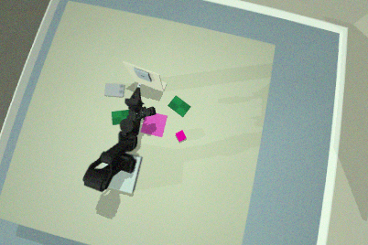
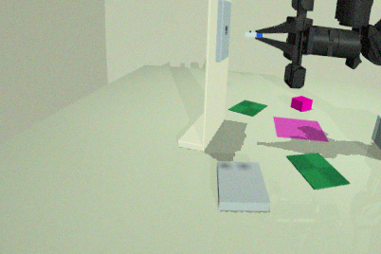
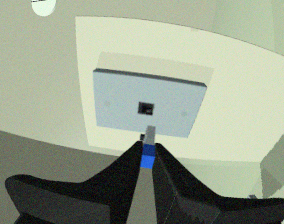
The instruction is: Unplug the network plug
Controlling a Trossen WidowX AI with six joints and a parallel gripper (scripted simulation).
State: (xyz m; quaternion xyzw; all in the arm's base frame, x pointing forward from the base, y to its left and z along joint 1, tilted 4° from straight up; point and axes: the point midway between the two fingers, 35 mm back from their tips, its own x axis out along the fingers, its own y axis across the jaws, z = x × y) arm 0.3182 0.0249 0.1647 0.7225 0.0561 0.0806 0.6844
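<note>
My gripper tip is 210 mm above the magenta marked square, 120 mm past it and 90 mm to the left of it. The rest, counted from my gripper tip: upright panel (80 mm below, 80 mm ahead); then pale grey slab (210 mm below, 180 mm to the left, 10 mm behind); then blue network plug (right at my gripper tip).
</note>
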